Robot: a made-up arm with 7 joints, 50 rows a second.
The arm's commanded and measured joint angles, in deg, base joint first. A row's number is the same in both.
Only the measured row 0 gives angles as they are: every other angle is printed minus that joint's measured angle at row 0.
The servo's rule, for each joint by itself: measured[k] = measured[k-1] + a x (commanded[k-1-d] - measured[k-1]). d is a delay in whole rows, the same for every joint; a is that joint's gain. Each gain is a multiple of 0.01, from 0.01 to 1. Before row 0 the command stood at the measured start. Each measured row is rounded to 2 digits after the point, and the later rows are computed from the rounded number. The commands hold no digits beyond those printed.
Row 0, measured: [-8.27, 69.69, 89.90, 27.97, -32.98, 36.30, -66.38]
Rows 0 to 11, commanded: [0.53, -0.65, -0.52, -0.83, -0.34, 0.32, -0.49]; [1.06, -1.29, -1.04, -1.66, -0.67, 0.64, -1.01]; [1.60, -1.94, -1.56, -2.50, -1.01, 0.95, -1.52]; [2.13, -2.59, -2.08, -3.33, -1.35, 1.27, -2.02]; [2.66, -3.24, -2.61, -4.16, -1.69, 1.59, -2.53]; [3.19, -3.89, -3.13, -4.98, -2.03, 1.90, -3.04]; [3.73, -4.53, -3.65, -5.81, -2.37, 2.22, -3.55]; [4.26, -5.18, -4.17, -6.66, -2.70, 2.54, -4.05]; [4.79, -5.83, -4.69, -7.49, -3.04, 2.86, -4.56]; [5.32, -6.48, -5.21, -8.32, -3.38, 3.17, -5.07]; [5.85, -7.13, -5.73, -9.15, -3.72, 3.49, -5.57]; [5.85, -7.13, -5.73, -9.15, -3.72, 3.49, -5.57]
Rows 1 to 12, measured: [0.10, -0.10, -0.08, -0.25, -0.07, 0.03, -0.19]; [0.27, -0.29, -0.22, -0.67, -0.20, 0.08, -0.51]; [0.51, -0.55, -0.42, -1.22, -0.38, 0.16, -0.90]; [0.80, -0.88, -0.67, -1.85, -0.59, 0.26, -1.34]; [1.13, -1.26, -0.96, -2.54, -0.83, 0.38, -1.80]; [1.50, -1.68, -1.29, -3.27, -1.09, 0.52, -2.28]; [1.90, -2.14, -1.64, -4.03, -1.37, 0.67, -2.78]; [2.32, -2.63, -2.02, -4.82, -1.66, 0.84, -3.28]; [2.76, -3.14, -2.42, -5.62, -1.96, 1.02, -3.78]; [3.22, -3.67, -2.84, -6.43, -2.27, 1.21, -4.28]; [3.69, -4.22, -3.27, -7.25, -2.59, 1.42, -4.78]; [4.08, -4.69, -3.64, -7.82, -2.84, 1.61, -5.09]
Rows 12 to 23, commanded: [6.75, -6.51, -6.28, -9.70, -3.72, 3.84, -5.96]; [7.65, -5.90, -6.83, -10.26, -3.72, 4.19, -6.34]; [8.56, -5.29, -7.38, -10.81, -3.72, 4.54, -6.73]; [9.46, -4.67, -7.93, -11.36, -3.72, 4.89, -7.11]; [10.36, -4.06, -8.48, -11.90, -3.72, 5.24, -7.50]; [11.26, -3.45, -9.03, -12.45, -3.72, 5.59, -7.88]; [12.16, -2.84, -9.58, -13.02, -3.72, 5.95, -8.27]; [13.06, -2.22, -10.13, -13.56, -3.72, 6.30, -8.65]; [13.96, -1.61, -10.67, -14.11, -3.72, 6.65, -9.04]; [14.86, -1.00, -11.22, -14.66, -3.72, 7.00, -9.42]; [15.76, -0.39, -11.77, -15.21, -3.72, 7.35, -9.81]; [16.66, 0.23, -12.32, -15.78, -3.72, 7.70, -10.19]
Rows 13 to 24, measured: [4.56, -4.98, -4.04, -8.38, -3.03, 1.81, -5.43]; [5.12, -5.13, -4.46, -8.94, -3.18, 2.02, -5.78]; [5.74, -5.16, -4.90, -9.50, -3.30, 2.25, -6.15]; [6.41, -5.08, -5.35, -10.06, -3.39, 2.49, -6.52]; [7.12, -4.92, -5.82, -10.61, -3.46, 2.74, -6.90]; [7.87, -4.68, -6.30, -11.16, -3.52, 3.00, -7.28]; [8.64, -4.39, -6.79, -11.72, -3.56, 3.27, -7.67]; [9.44, -4.04, -7.29, -12.27, -3.60, 3.54, -8.05]; [10.25, -3.65, -7.80, -12.82, -3.63, 3.82, -8.44]; [11.08, -3.23, -8.31, -13.37, -3.65, 4.11, -8.82]; [11.92, -2.78, -8.83, -13.92, -3.67, 4.40, -9.21]; [12.77, -2.30, -9.35, -14.48, -3.68, 4.70, -9.59]
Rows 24 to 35, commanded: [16.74, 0.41, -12.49, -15.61, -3.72, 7.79, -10.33]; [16.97, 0.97, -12.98, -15.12, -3.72, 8.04, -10.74]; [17.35, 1.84, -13.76, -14.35, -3.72, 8.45, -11.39]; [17.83, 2.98, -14.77, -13.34, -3.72, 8.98, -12.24]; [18.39, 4.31, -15.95, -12.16, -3.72, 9.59, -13.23]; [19.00, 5.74, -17.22, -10.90, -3.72, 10.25, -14.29]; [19.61, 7.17, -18.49, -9.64, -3.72, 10.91, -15.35]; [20.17, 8.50, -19.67, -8.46, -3.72, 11.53, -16.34]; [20.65, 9.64, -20.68, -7.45, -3.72, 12.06, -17.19]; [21.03, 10.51, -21.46, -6.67, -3.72, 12.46, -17.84]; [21.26, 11.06, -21.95, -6.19, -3.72, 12.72, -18.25]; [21.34, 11.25, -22.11, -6.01, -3.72, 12.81, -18.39]
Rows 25 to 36, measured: [13.48, -1.87, -9.82, -14.82, -3.69, 4.98, -9.88]; [14.11, -1.42, -10.29, -14.91, -3.70, 5.26, -10.22]; [14.69, -0.90, -10.81, -14.74, -3.70, 5.55, -10.68]; [15.26, -0.28, -11.40, -14.32, -3.70, 5.86, -11.29]; [15.82, 0.45, -12.08, -13.67, -3.70, 6.20, -12.05]; [16.39, 1.30, -12.85, -12.84, -3.70, 6.56, -12.92]; [16.97, 2.24, -13.70, -11.88, -3.70, 6.95, -13.87]; [17.55, 3.24, -14.60, -10.85, -3.70, 7.36, -14.83]; [18.11, 4.26, -15.51, -9.83, -3.70, 7.78, -15.75]; [18.64, 5.26, -16.40, -8.88, -3.70, 8.20, -16.57]; [19.11, 6.19, -17.23, -8.07, -3.70, 8.61, -17.23]; [19.51, 7.00, -17.96, -7.45, -3.70, 8.99, -17.68]
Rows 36 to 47, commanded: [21.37, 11.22, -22.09, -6.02, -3.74, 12.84, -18.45]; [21.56, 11.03, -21.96, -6.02, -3.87, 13.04, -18.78]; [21.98, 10.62, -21.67, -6.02, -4.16, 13.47, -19.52]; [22.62, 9.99, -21.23, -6.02, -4.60, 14.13, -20.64]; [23.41, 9.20, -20.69, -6.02, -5.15, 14.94, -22.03]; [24.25, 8.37, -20.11, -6.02, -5.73, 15.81, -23.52]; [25.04, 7.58, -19.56, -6.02, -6.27, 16.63, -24.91]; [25.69, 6.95, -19.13, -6.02, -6.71, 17.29, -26.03]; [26.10, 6.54, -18.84, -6.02, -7.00, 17.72, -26.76]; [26.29, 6.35, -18.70, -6.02, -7.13, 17.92, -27.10]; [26.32, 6.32, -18.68, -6.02, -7.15, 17.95, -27.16]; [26.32, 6.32, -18.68, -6.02, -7.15, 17.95, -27.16]
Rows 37 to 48, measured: [19.84, 7.68, -18.58, -7.02, -3.71, 9.34, -17.98]; [20.15, 8.22, -19.09, -6.72, -3.75, 9.67, -18.29]; [20.48, 8.60, -19.48, -6.51, -3.84, 10.01, -18.77]; [20.87, 8.82, -19.74, -6.36, -4.01, 10.38, -19.50]; [21.33, 8.88, -19.88, -6.26, -4.26, 10.79, -20.49]; [21.86, 8.80, -19.91, -6.19, -4.58, 11.24, -21.67]; [22.43, 8.60, -19.86, -6.14, -4.95, 11.73, -22.93]; [23.02, 8.34, -19.75, -6.10, -5.34, 12.23, -24.14]; [23.57, 8.05, -19.61, -6.08, -5.71, 12.72, -25.16]; [24.06, 7.78, -19.47, -6.06, -6.02, 13.19, -25.92]; [24.47, 7.55, -19.35, -6.05, -6.27, 13.62, -26.40]; [24.80, 7.35, -19.25, -6.04, -6.46, 14.01, -26.70]
